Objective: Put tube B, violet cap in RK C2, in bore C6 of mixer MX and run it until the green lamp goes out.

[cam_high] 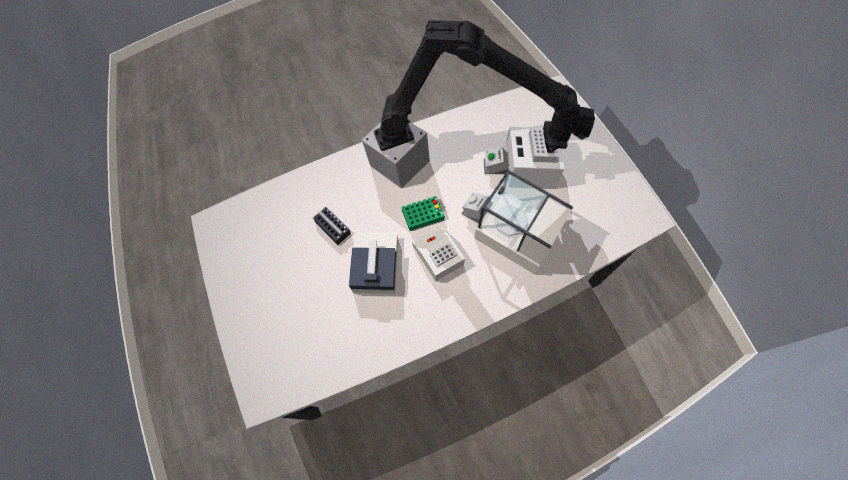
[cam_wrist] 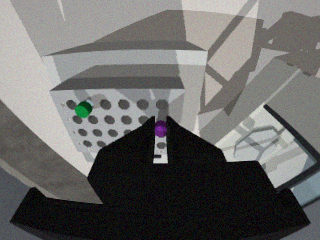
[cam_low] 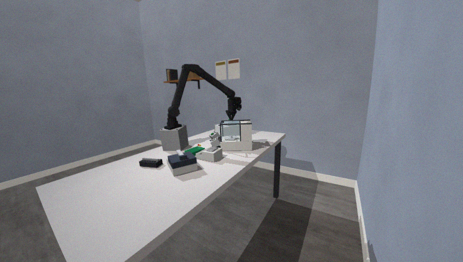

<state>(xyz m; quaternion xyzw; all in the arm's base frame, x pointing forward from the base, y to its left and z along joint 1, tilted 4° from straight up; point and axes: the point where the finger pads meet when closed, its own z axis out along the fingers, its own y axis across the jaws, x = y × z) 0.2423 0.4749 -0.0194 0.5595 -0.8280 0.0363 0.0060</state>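
The violet-capped tube B lies 20 mm below my hand. From my hand the other things lie so: green start key: 160 mm to the right, 110 mm below, 110 mm behind; grey bore block: 40 mm behind, 30 mm below, 10 mm to the left; red-capped tube: 410 mm to the right, 150 mm below, 20 mm behind.
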